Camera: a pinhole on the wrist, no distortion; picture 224 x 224 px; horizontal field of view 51.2 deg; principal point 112.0 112.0 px. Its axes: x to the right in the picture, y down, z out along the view. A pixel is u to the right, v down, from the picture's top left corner.
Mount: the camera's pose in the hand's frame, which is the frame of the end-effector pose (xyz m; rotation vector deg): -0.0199 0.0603 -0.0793 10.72 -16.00 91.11
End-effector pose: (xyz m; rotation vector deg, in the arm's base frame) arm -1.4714 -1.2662 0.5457 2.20 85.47 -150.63
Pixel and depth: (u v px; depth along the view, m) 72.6 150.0 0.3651
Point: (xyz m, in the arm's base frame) -1.3795 -1.4157 0.7719
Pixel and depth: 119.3 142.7 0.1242
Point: -1.4242 -1.3100 0.5461
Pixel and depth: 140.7 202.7 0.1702
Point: -1.3700 -1.3453 0.5724
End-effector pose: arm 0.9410 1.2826 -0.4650 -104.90 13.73 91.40
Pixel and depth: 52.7 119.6 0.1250
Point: 0.9134 1.2973 -0.4357
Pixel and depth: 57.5 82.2 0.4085
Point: 0.7968 1.5691 -0.4260
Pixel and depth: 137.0 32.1 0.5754
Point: 0.5972 1.6565 -0.5868
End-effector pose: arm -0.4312 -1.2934 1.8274 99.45 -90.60 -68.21
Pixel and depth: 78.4 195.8 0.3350
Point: -0.5635 -1.0857 1.6896
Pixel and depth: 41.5 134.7 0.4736
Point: -0.5934 -1.1074 1.5099
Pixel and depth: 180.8 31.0 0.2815
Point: -0.6527 -1.3209 1.7534
